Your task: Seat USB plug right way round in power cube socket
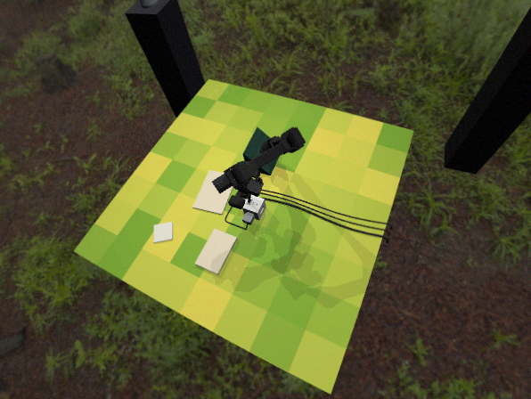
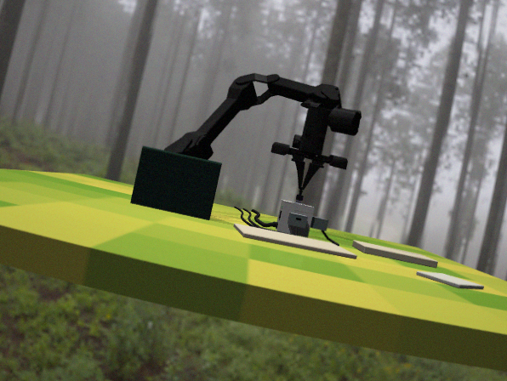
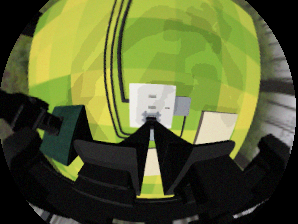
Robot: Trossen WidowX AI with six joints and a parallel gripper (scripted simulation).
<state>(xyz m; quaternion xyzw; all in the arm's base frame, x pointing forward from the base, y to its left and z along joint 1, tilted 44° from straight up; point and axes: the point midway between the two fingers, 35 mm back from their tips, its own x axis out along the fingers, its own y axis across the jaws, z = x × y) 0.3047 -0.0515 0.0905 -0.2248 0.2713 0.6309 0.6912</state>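
The black USB plug lies 2 cm below my gripper tip. Round my gripper tip: beige flat plate (4 cm behind, 22 cm to the right, 11 cm below); then white tile (23 cm ahead, 37 cm to the right, 11 cm below).
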